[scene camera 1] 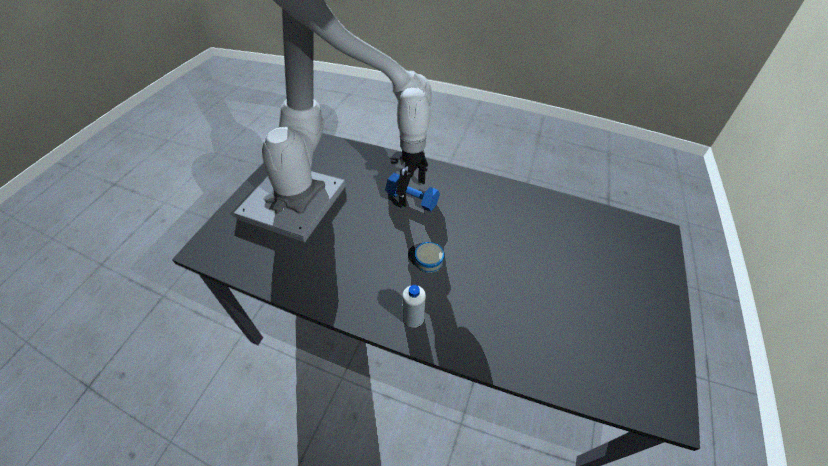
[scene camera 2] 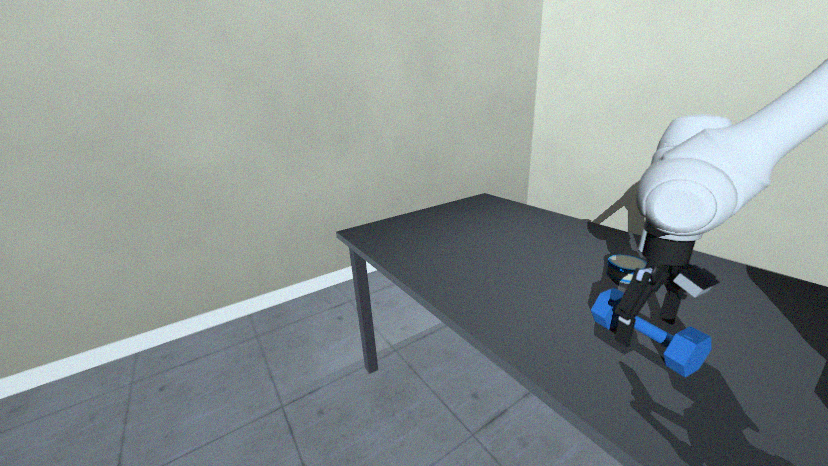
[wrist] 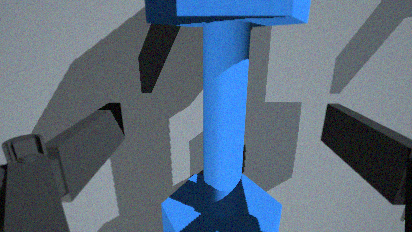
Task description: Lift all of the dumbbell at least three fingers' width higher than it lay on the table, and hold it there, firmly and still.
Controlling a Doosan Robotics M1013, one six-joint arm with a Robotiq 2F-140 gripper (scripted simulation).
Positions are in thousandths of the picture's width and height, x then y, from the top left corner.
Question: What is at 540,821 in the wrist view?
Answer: A blue dumbbell.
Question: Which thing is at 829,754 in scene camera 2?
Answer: A blue dumbbell.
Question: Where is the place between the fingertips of my gripper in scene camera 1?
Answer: At 498,415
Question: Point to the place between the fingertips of my gripper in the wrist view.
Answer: At 540,524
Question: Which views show my gripper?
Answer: Scene camera 1, scene camera 2 and the wrist view: all of them.
